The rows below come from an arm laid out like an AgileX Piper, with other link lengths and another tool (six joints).
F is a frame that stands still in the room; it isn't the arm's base.
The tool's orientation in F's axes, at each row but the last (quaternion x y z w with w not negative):
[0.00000 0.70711 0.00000 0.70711]
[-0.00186 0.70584 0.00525 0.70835]
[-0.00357 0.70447 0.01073 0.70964]
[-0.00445 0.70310 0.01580 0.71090]
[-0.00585 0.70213 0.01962 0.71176]
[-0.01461 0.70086 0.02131 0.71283]
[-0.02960 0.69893 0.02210 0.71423]
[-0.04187 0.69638 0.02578 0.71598]
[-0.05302 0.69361 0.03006 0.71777]
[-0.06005 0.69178 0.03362 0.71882]
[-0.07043 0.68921 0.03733 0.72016]
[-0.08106 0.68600 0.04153 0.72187]
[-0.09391 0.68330 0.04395 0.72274]
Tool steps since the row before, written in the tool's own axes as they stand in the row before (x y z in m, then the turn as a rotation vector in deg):
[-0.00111 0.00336 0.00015 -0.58 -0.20 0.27]
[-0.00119 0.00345 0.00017 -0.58 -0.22 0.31]
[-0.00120 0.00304 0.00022 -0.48 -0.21 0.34]
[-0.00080 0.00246 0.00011 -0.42 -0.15 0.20]
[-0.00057 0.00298 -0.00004 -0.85 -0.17 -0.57]
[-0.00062 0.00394 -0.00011 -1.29 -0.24 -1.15]
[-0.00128 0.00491 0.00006 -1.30 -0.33 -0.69]
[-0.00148 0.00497 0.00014 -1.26 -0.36 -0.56]
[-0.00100 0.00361 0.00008 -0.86 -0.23 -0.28]
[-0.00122 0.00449 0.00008 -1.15 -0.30 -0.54]
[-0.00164 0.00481 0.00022 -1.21 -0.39 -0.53]
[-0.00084 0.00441 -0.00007 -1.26 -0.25 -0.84]
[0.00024 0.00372 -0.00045 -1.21 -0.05 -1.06]
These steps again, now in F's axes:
[0.00015 0.00336 0.00111 0.27 -0.20 0.58]
[0.00013 0.00345 0.00121 0.31 -0.22 0.58]
[0.00015 0.00303 0.00123 0.34 -0.21 0.48]
[0.00003 0.00245 0.00084 0.20 -0.15 0.42]
[-0.00016 0.00296 0.00063 -0.57 -0.21 0.84]
[-0.00032 0.00392 0.00065 -1.16 -0.31 1.27]
[-0.00033 0.00491 0.00122 -0.69 -0.37 1.29]
[-0.00038 0.00499 0.00136 -0.56 -0.38 1.25]
[-0.00038 0.00362 0.00088 -0.28 -0.24 0.86]
[-0.00056 0.00450 0.00104 -0.54 -0.33 1.14]
[-0.00059 0.00485 0.00141 -0.52 -0.41 1.21]
[-0.00087 0.00437 0.00057 -0.85 -0.33 1.23]
[-0.00114 0.00354 -0.00054 -1.10 -0.18 1.16]

